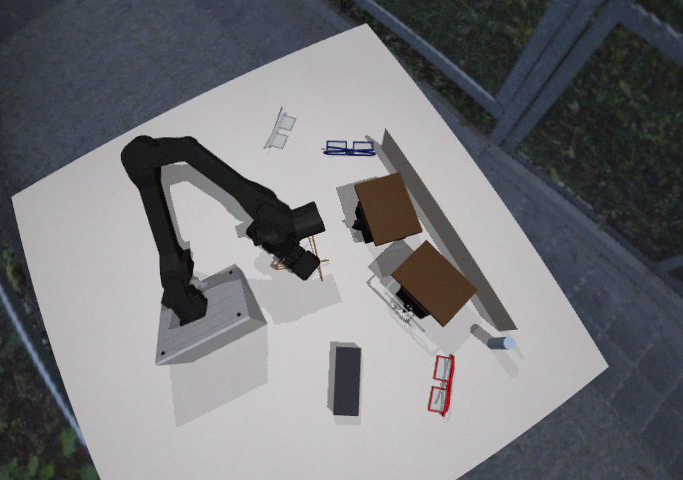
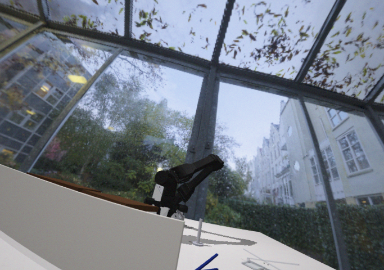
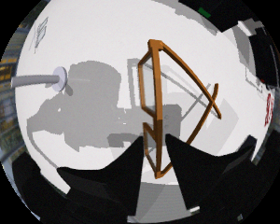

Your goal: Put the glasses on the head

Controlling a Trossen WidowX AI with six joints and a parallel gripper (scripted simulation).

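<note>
My gripper tip is now 1 cm short of the peg and 16 cm to the right of it. Round my gripper tip: dark box (2 cm ahead, 34 cm to the right); then long panel (40 cm ahead, 9 cm to the right, 3 cm above); then brown-topped display head (24 cm ahead, 4 cm above).
</note>
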